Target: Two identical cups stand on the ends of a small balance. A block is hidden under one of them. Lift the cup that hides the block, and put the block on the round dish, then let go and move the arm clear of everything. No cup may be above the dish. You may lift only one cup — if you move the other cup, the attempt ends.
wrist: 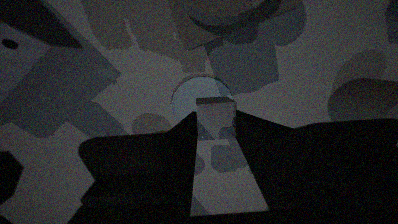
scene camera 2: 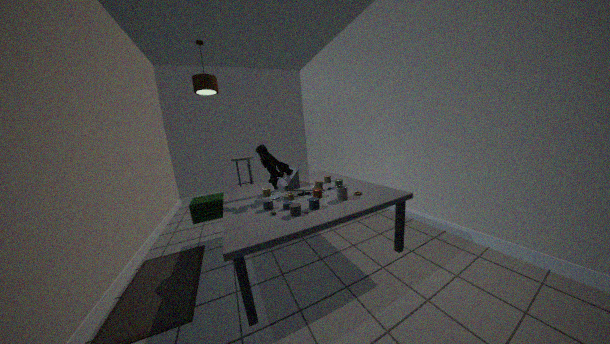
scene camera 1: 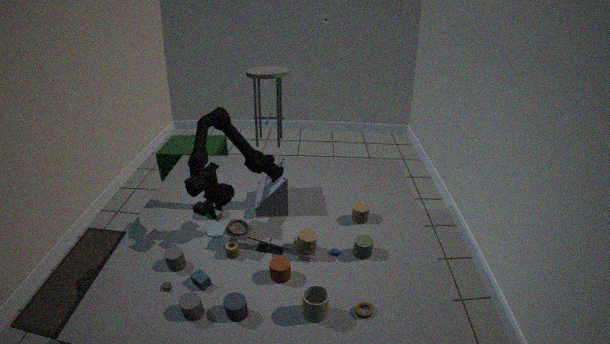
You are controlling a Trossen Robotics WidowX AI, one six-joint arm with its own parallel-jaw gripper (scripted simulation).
Scene:
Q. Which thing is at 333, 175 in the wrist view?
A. My gripper.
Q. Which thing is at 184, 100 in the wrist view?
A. A pale round dish.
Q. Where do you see a balance beam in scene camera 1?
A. At 239, 229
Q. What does my gripper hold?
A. A small grey block.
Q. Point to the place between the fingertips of my gripper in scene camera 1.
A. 217, 216

